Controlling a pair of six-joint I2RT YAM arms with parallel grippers.
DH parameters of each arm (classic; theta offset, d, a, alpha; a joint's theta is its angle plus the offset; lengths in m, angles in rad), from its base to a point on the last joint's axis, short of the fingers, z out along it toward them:
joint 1: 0 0.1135 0.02 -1.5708
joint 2: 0 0 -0.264 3.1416
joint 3: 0.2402 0 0.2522 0
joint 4: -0.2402 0 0.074 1.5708
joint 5: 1.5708 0 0 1.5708
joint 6: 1.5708 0.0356 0 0
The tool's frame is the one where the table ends.
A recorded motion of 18 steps. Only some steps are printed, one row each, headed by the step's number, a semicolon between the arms.
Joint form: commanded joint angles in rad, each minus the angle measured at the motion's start. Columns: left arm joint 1, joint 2, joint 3, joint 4, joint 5, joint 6; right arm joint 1, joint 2, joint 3, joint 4, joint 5, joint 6.
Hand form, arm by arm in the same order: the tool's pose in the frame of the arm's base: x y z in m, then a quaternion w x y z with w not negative. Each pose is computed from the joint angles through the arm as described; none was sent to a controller.
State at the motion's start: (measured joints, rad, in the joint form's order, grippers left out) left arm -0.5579 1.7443 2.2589 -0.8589 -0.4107 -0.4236; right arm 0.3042 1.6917 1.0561 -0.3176 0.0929 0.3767
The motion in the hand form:
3: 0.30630 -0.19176 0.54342 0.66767 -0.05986 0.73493 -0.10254; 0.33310 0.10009 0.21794 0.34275 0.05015 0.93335 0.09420
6: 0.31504 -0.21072 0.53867 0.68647 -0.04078 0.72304 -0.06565; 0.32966 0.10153 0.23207 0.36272 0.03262 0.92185 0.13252
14: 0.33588 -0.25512 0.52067 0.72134 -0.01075 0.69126 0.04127; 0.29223 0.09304 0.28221 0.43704 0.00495 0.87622 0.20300
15: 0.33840 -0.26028 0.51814 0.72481 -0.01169 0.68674 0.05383; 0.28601 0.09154 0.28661 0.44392 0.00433 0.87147 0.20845
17: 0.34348 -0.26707 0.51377 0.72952 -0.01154 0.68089 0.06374; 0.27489 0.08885 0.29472 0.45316 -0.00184 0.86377 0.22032
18: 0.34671 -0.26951 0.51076 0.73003 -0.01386 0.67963 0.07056; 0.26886 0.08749 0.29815 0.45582 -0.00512 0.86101 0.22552
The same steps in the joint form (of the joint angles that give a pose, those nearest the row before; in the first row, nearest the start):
3: -0.0518 0.0759 0.1430 0.1753 -0.1256 0.1378; -0.0067 -0.0639 0.0206 0.0230 -0.0378 0.0073
6: -0.0849 0.1251 0.1594 0.2506 -0.1923 0.2382; -0.0067 -0.1052 0.0152 0.0549 -0.1053 -0.0033
14: -0.1511 0.2420 0.1717 0.4767 -0.3701 0.5089; -0.0091 -0.3340 -0.0593 0.1092 -0.2060 -0.0083
15: -0.1579 0.2571 0.1727 0.5103 -0.3946 0.5396; -0.0084 -0.3651 -0.0726 0.1108 -0.2110 -0.0048
17: -0.1630 0.2806 0.1755 0.5562 -0.4114 0.5721; -0.0086 -0.4193 -0.0906 0.1045 -0.2312 -0.0051
18: -0.1630 0.2922 0.1760 0.5737 -0.4237 0.5836; -0.0082 -0.4469 -0.0996 0.0961 -0.2411 -0.0056

